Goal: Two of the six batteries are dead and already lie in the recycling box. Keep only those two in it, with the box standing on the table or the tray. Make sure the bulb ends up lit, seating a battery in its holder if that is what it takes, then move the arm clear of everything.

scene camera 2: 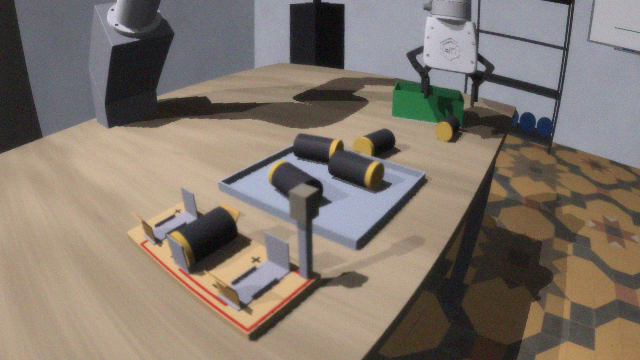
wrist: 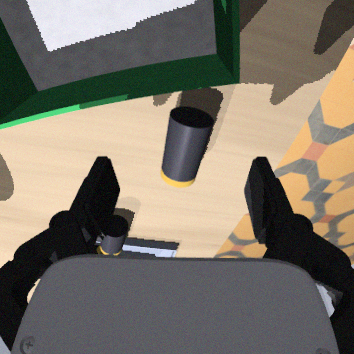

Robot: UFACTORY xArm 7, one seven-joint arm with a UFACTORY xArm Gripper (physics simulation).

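Places are measured from the arm's base along level axes (x up, y left, z back), in metres.
Where they show: gripper, fingertip midpoint: (scene camera 2: 449, 100) (wrist: 180, 172); arm's base, link origin: (scene camera 2: 134, 18).
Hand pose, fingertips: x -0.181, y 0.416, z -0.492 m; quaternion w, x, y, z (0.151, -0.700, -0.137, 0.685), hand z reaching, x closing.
Things, the pixels of their top centre, and the offset from my fingertips. "spot": a spot on its surface instead.
- green recycling box, top centre: (scene camera 2: 429, 89) dx -0.006, dy +0.064, dz +0.085 m
- tray, top centre: (scene camera 2: 325, 176) (wrist: 116, 264) dx -0.054, dy -0.312, dz +0.003 m
- bulb block, surface spot: (scene camera 2: 304, 202) spot: dx +0.022, dy -0.451, dz -0.126 m
- holder board, surface spot: (scene camera 2: 200, 287) spot: dx -0.055, dy -0.527, dz -0.075 m
- bulb's post, top centre: (scene camera 2: 304, 216) dx +0.005, dy -0.445, dz -0.118 m
My gripper (scene camera 2: 450, 100) (wrist: 180, 172) is open and empty, above the near side of the green recycling box (scene camera 2: 412, 108) (wrist: 150, 79). A battery (scene camera 2: 445, 130) (wrist: 186, 147) lies on the table beside the box, between the fingers in the wrist view but below them. No battery shows in the visible part of the box's floor; the rest is hidden. Three batteries (scene camera 2: 314, 148) (scene camera 2: 355, 169) (scene camera 2: 295, 180) lie on the tray (scene camera 2: 345, 227) (wrist: 150, 250). Another battery (scene camera 2: 377, 142) (wrist: 113, 234) lies behind it. One battery (scene camera 2: 207, 235) sits in the middle holder. The bulb block (scene camera 2: 304, 202) looks dull and unlit.
The holder board (scene camera 2: 200, 287) stands at the front, with empty holders (scene camera 2: 172, 226) (scene camera 2: 260, 280) on either side of the middle one and the bulb's post (scene camera 2: 305, 250) at its corner. The table's right edge runs close past the tray and box. A rack (scene camera 2: 522, 85) stands behind.
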